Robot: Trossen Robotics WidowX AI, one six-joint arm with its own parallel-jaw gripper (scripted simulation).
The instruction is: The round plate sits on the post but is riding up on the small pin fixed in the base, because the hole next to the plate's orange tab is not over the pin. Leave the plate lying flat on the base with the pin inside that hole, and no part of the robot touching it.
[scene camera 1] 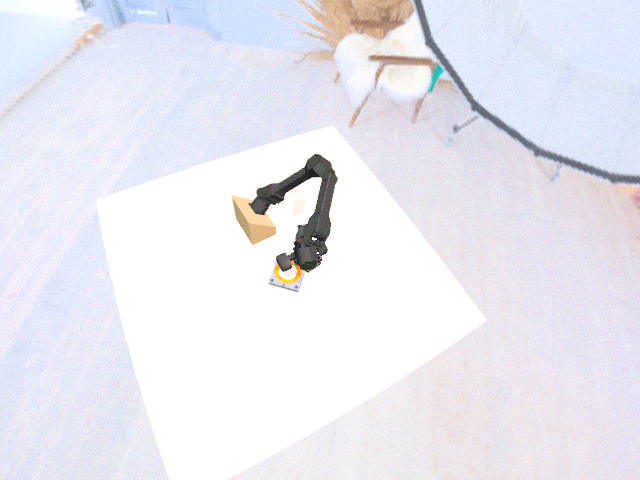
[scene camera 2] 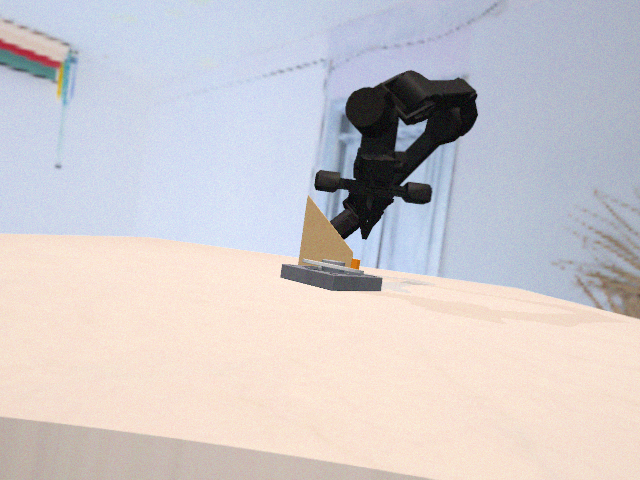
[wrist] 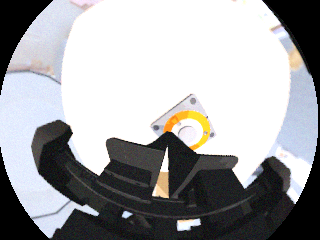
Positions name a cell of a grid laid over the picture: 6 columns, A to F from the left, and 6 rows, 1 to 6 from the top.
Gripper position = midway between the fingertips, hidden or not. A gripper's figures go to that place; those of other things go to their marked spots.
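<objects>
My gripper (wrist: D4), 10 cm from the lens. Plate (wrist: D3), 15 cm from the lens. Base (wrist: D3), 16 cm from the lens.
</objects>
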